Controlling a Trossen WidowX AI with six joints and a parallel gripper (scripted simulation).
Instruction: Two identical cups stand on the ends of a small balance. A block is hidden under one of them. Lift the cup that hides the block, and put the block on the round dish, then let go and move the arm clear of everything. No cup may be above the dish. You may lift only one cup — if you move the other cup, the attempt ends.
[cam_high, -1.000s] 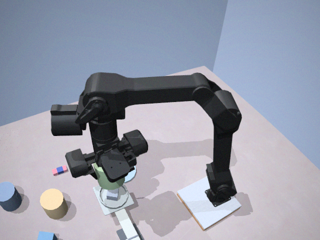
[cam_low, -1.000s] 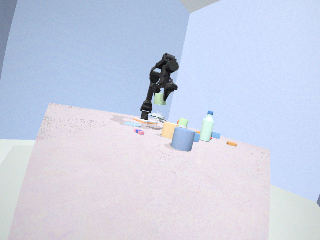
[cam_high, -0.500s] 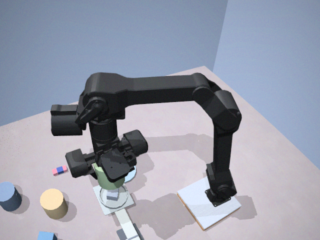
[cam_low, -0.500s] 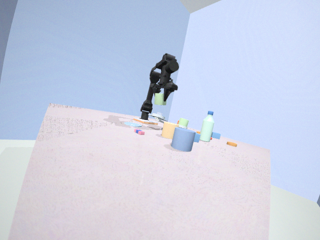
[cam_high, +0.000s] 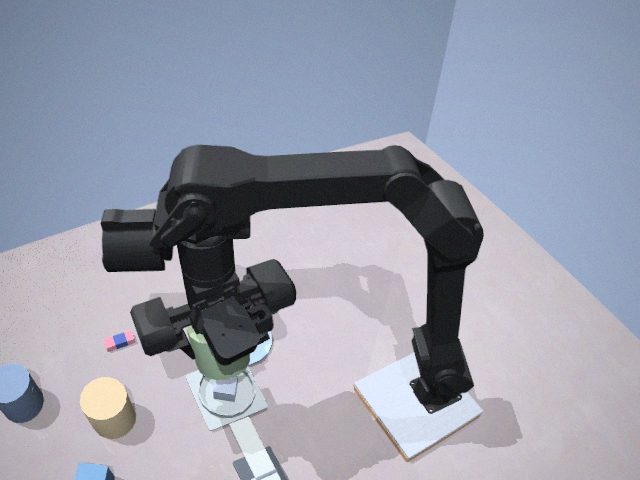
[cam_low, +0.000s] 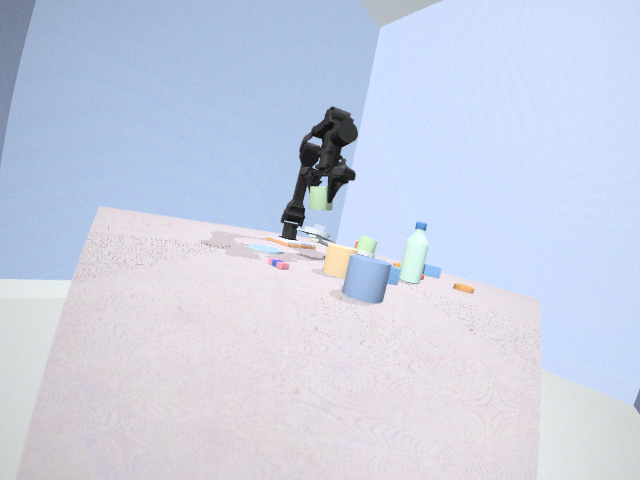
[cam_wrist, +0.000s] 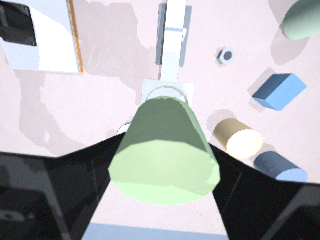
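The pale lavender block lies 8 cm below my gripper tip and 1 cm to the left of it. From my gripper tip the other things lie so: round light-blue dish 17 cm below, 11 cm to the right, 6 cm behind; pink-and-blue piece 18 cm to the right, 16 cm below, 13 cm ahead; tan cylinder 18 cm ahead, 13 cm below, 6 cm to the right.
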